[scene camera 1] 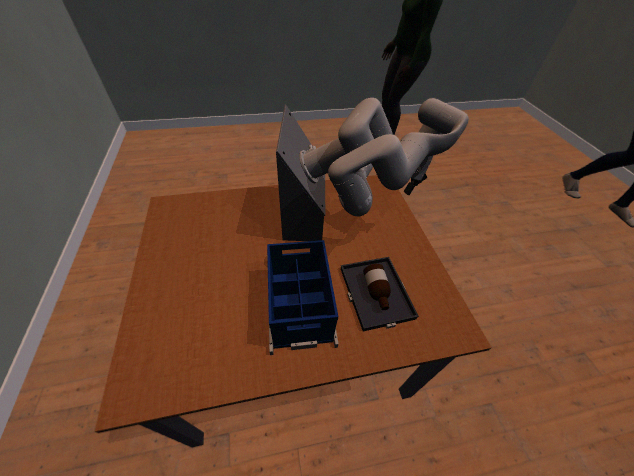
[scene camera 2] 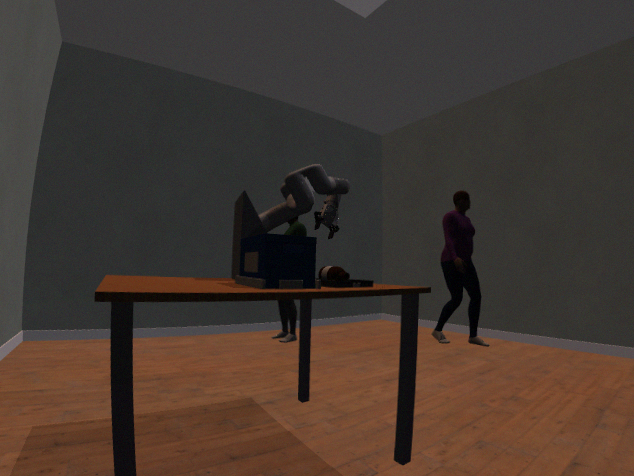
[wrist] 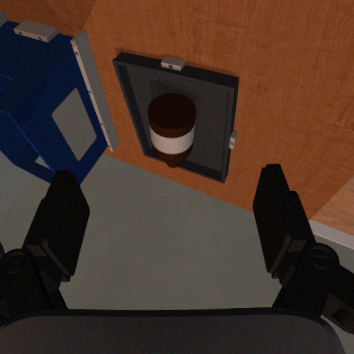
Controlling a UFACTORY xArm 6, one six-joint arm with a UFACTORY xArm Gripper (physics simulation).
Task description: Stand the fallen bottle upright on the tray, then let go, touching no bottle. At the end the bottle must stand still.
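Frame: origin at the arm's base, x ahead, y left, z up, level; millimetres.
Where they show: gripper, fingertip midpoint: (scene camera 1: 396,190) (scene camera 2: 323,233) (wrist: 168,187); arm's base at its link origin: (scene camera 1: 308,167) (scene camera 2: 257,226).
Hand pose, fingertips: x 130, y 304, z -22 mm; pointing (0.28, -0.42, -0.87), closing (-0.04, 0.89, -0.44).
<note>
Things, the pixels of their centre, and the offset from my fingertips.
- brown bottle at the middle of its body: (wrist: 172,139) (scene camera 1: 379,288) (scene camera 2: 335,275) 272 mm ahead, 100 mm right, 200 mm down
- dark tray at the middle of its body: (wrist: 179,125) (scene camera 1: 376,291) (scene camera 2: 334,282) 266 mm ahead, 100 mm right, 230 mm down
- blue crate at the middle of its body: (wrist: 40,113) (scene camera 1: 299,292) (scene camera 2: 275,262) 286 mm ahead, 375 mm right, 155 mm down
The brown bottle (scene camera 1: 380,289) (scene camera 2: 333,273) (wrist: 172,120) with a white label lies on its side on the dark tray (scene camera 1: 358,286) (scene camera 2: 361,282) (wrist: 212,120). In scene camera 1 its neck points to the table's front edge. In the wrist view its round base faces the camera and the neck is mostly hidden behind the body. My gripper (scene camera 1: 415,183) (scene camera 2: 324,231) (wrist: 168,187) is open and empty. It hangs in the air above and behind the tray, well apart from the bottle. One finger is hard to make out in scene camera 1.
A blue crate (scene camera 1: 281,333) (scene camera 2: 286,256) (wrist: 40,90) with empty compartments stands left of the tray. Pale brackets sit at the crate and tray edges. The arm's dark mount (scene camera 1: 302,204) stands behind the crate. A person in green (scene camera 1: 417,46) and one in purple (scene camera 2: 457,230) are beyond the table.
</note>
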